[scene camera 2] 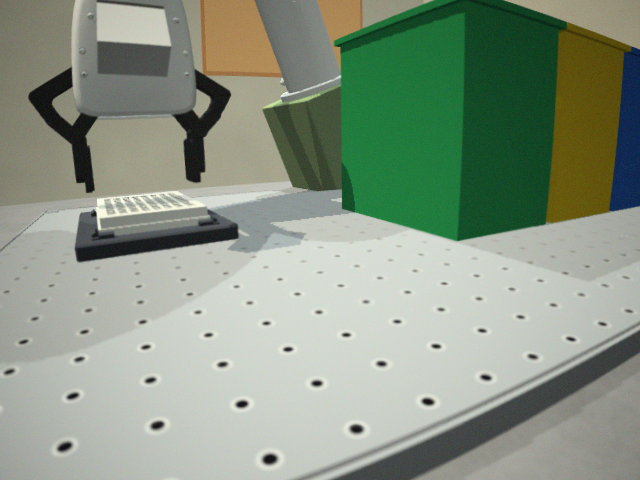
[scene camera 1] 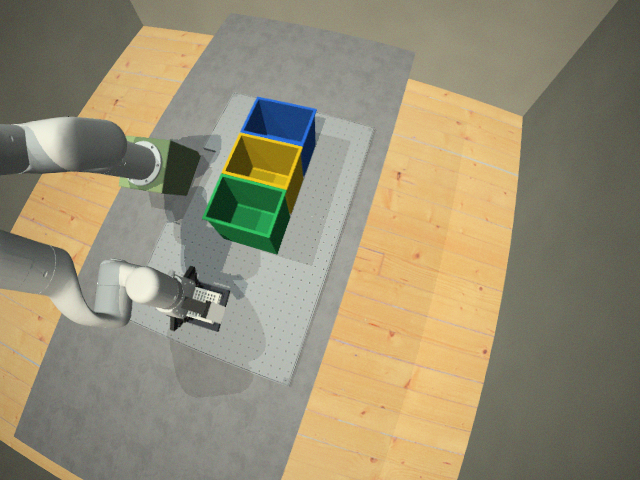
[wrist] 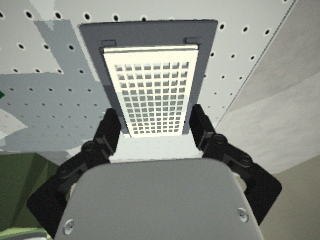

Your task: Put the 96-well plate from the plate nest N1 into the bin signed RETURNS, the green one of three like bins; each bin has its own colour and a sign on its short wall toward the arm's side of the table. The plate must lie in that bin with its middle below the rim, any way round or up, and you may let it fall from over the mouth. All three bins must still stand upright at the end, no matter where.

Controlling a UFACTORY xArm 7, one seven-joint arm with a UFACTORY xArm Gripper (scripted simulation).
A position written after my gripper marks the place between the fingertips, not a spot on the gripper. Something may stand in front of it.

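There is a white 96-well plate (scene camera 2: 125,215), which I also find in the wrist view (wrist: 153,95), and there is a dark plate nest (scene camera 2: 86,250). I can see a green bin (scene camera 2: 447,121), visible in scene camera 1 too (scene camera 1: 245,203). A yellow bin (scene camera 2: 590,66) appears again in scene camera 1 (scene camera 1: 270,161), though in the wrist view it is out of frame. A blue bin (scene camera 1: 285,122) is visible to me as well; it too is out of frame in the wrist view. And my own gripper (scene camera 2: 143,186) is in sight.
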